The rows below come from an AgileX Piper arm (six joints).
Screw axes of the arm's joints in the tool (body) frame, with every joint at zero. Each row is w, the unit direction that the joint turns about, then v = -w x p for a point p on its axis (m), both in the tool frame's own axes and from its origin. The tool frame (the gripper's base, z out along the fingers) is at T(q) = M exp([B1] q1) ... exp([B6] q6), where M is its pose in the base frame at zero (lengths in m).
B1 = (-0.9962, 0, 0.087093, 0.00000, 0.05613, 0.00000)
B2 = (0, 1, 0, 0.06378, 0.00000, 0.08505)
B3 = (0, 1, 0, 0.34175, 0.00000, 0.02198)
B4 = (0, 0, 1, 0.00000, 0.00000, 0.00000)
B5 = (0, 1, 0, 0.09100, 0.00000, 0.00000)
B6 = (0, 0, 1, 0.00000, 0.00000, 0.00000)
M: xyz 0.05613 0.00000 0.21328 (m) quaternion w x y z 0.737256 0 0.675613 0
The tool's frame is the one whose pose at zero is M.
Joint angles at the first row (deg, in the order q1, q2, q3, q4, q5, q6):
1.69, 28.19, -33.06, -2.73, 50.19, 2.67
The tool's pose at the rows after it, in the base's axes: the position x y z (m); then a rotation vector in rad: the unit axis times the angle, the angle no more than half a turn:
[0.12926 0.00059 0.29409 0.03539 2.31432 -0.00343]
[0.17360 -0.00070 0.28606 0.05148 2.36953 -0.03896]
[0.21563 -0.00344 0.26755 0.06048 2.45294 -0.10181]
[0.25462 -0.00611 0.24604 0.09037 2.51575 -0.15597]
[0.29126 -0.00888 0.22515 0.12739 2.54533 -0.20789]
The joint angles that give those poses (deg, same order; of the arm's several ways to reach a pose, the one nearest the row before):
1.69, 40.77, -35.10, -3.04, 42.02, 4.81
1.69, 52.65, -38.16, -6.15, 36.57, 7.64
1.69, 64.46, -41.42, -11.30, 33.31, 11.79
1.69, 75.36, -45.26, -17.02, 30.74, 17.80
1.69, 85.14, -49.79, -23.64, 28.57, 25.15

